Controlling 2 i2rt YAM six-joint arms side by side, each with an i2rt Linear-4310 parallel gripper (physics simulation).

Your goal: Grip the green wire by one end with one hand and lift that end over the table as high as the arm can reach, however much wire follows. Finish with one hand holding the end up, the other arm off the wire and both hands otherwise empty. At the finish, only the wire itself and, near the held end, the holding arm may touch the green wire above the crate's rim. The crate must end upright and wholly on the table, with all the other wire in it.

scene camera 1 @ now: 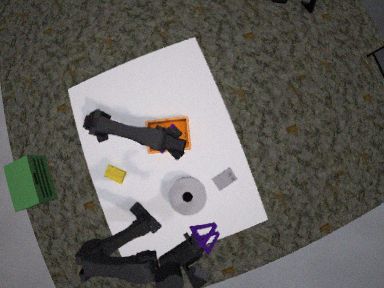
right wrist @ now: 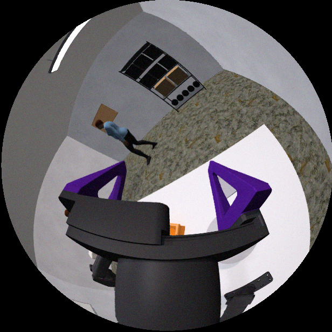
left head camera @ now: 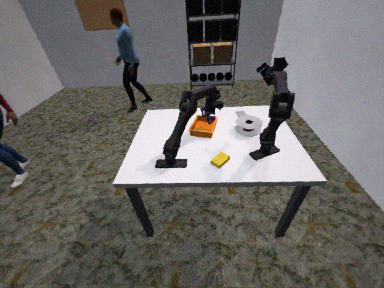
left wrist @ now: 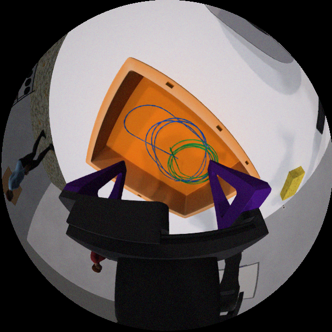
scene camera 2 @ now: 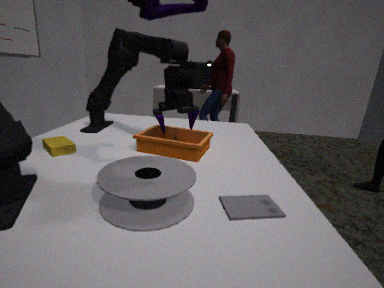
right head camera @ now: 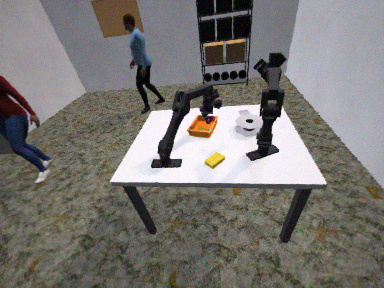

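In the left wrist view, the green wire lies coiled in the orange crate, overlapping the blue wire. A short green stretch sticks up and left across the coil. The crate stands upright on the table. My left gripper is open and empty, pointing down over the crate with its tips near rim height. Its right-hand finger in the left wrist view is beside the green coil. My right gripper is open and empty, raised high away from the crate.
A grey spool stands near the right arm. A flat grey plate lies beyond it. A yellow block lies between the arm bases. Two people are off the table.
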